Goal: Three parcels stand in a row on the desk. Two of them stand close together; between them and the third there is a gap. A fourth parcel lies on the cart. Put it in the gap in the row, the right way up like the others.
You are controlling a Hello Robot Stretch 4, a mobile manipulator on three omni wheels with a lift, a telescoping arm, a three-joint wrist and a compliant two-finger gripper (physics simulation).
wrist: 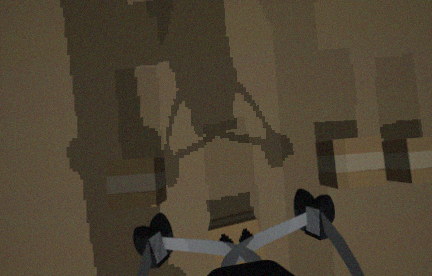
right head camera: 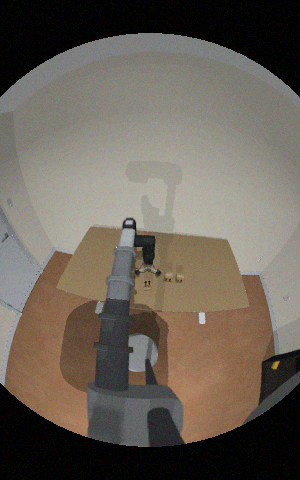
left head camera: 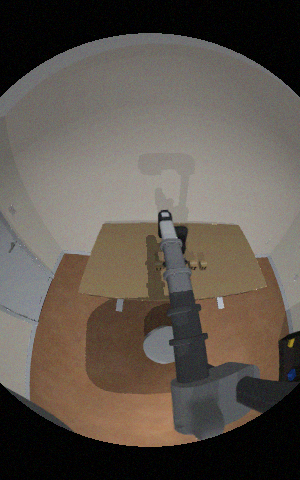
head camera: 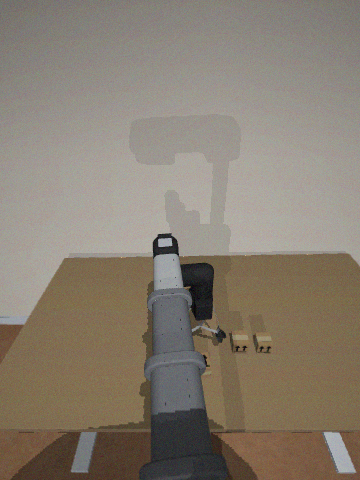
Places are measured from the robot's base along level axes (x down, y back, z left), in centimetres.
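Pixels of known places: gripper, fingertip midpoint: (wrist: 232,217) (right head camera: 147,273) (head camera: 199,341); robot's base at its link origin: (right head camera: 137,351) (left head camera: 163,343).
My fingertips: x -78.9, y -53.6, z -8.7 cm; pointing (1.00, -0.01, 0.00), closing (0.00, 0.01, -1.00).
Observation:
Ahead of a thing's pixels: the offset from my fingertips to its top centre. Level surfaces: height alone.
Two parcels stand close together on the desk @[dx +9.7 cm] (head camera: 310,395) (right head camera: 215,295): the left one @[dx +4.3, dy -2.4, dz -14.8 cm] (head camera: 240,343) (right head camera: 169,277) (wrist: 361,162) and the right one @[dx +4.7, dy -1.2, dz -23.0 cm] (head camera: 263,343) (right head camera: 180,277) (wrist: 422,160). The third parcel @[dx +4.3, dy -4.7, dz +10.3 cm] (left head camera: 159,265) (wrist: 132,185) stands left of the gap, mostly behind the arm in the right head view. The fourth parcel @[dx +4.3, dy +4.4, dz +0.0 cm] (right head camera: 147,286) (wrist: 252,228) is on the desk in front of the gap, its arrow side facing up. My gripper (right head camera: 148,273) (wrist: 232,217) is open and empty, pointing down above the desk, its fingers spread over the gap area. In the head view the arm hides its left finger.
The extended arm (head camera: 172,330) (left head camera: 179,280) (right head camera: 120,280) crosses over the desk. The wall (head camera: 280,150) stands behind the desk. A round grey disc (left head camera: 157,345) (right head camera: 142,352) is in front of the desk. A dark box (left head camera: 287,357) (right head camera: 272,382) with coloured things is at the lower right.

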